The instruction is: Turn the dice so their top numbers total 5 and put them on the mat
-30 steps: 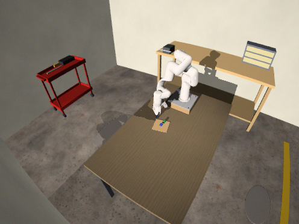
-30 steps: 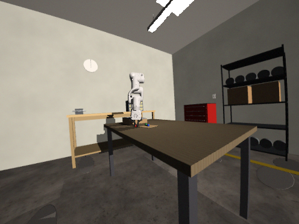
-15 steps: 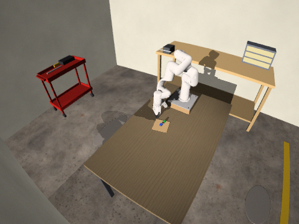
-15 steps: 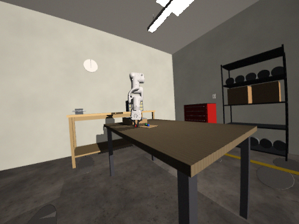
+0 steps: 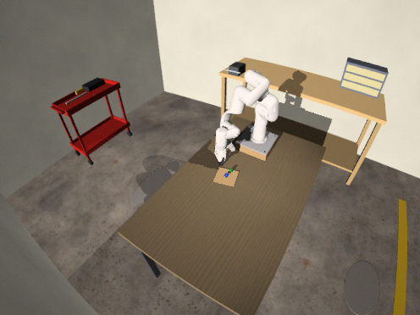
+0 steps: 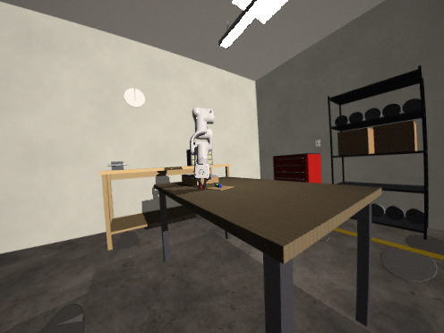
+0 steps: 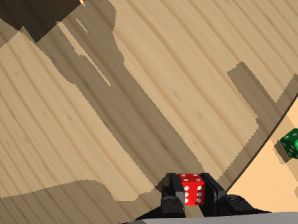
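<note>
The green die is 9 cm to the left of my hand, 4 cm ahead of it and 1 cm below it. Also, from my hand: tan mat 9 cm ahead, 8 cm to the left, 2 cm below; blue die 9 cm ahead, 8 cm to the left, 1 cm below; red die 1 cm below.
</note>
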